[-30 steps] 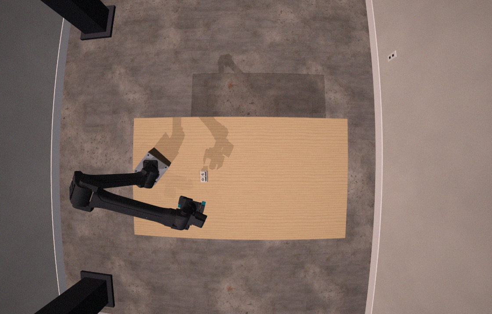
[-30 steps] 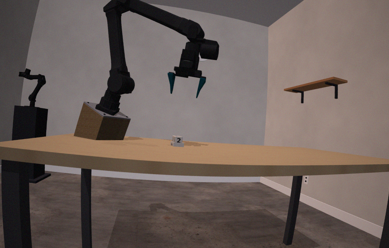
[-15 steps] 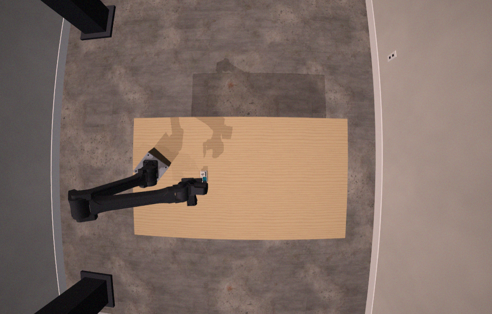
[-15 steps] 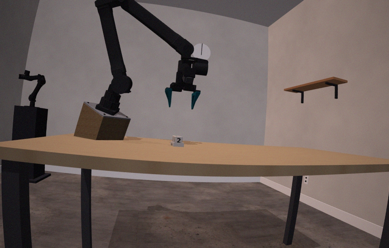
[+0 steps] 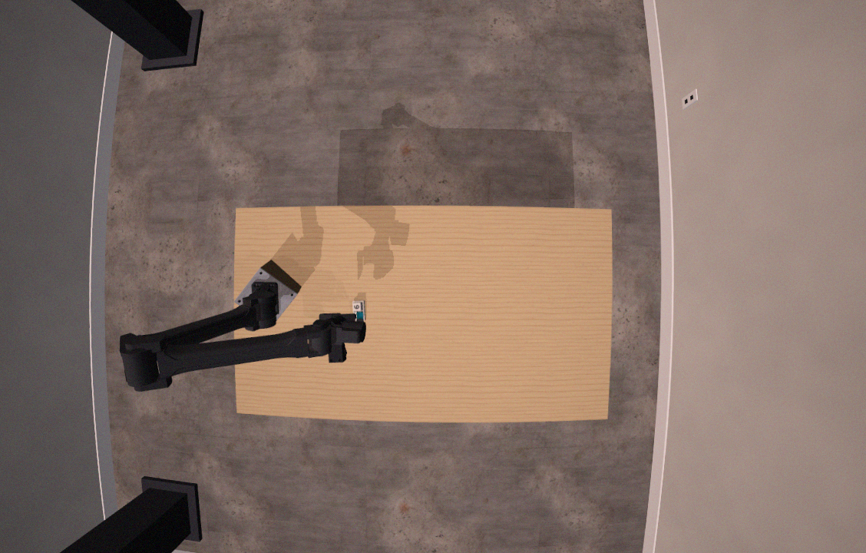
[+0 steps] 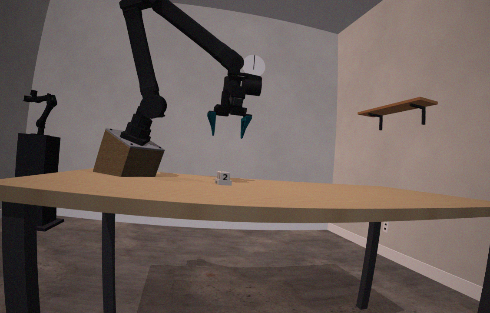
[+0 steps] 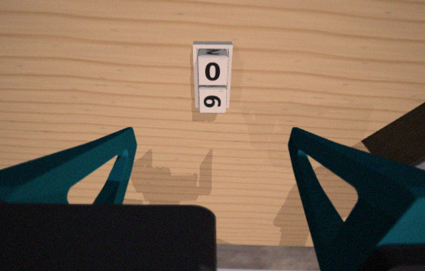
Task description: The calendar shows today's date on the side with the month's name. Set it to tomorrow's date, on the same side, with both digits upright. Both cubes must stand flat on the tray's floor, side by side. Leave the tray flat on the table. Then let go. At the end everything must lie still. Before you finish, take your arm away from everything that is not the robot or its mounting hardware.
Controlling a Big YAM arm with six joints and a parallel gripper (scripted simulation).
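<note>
My hand is 14 cm above the cube. From my hand the other things lie so: white tray 2 cm to the left, 16 cm below.
</note>
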